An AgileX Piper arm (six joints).
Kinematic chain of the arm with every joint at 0, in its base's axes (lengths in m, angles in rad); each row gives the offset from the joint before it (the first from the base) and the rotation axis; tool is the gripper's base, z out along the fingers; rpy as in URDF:
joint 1: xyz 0 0 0.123 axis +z
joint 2: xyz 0 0 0 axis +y
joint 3: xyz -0.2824 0 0.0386 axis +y
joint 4: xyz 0.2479 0 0.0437 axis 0.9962 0 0.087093
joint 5: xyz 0 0 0 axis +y
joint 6: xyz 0.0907 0 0.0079 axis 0.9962 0 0.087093
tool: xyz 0 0 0 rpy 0 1.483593 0
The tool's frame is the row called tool.
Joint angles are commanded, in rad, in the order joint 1, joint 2, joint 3, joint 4, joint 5, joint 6. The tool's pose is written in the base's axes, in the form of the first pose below.
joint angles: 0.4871 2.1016 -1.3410 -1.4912 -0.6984 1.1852
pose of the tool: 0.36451, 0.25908, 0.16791, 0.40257, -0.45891, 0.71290, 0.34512
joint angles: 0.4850 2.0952 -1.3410 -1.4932 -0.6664 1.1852
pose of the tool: 0.36695, 0.25678, 0.16938, 0.40784, -0.45539, 0.71898, 0.33069
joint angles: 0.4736 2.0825 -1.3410 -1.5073 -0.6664 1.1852
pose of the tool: 0.36885, 0.25212, 0.17439, 0.41326, -0.45792, 0.71690, 0.32494
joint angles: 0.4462 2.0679 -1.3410 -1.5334 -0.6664 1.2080
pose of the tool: 0.37407, 0.24127, 0.17968, 0.41673, -0.45163, 0.72206, 0.31779
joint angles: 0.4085 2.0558 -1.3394 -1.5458 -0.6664 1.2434
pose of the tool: 0.38161, 0.22646, 0.18401, 0.41987, -0.43084, 0.73445, 0.31410
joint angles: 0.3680 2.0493 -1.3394 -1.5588 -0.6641 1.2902
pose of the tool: 0.38984, 0.21042, 0.18620, 0.42009, -0.40400, 0.75061, 0.31127
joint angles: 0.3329 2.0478 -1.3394 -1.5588 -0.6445 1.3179
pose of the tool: 0.39818, 0.19553, 0.18622, 0.42359, -0.37709, 0.76649, 0.30145
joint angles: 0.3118 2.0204 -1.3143 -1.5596 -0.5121 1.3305
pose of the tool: 0.40456, 0.17724, 0.18731, 0.43608, -0.34120, 0.79637, 0.24333
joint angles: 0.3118 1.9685 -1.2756 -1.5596 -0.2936 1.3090
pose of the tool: 0.40636, 0.15863, 0.19430, 0.45632, -0.30817, 0.82230, 0.14359
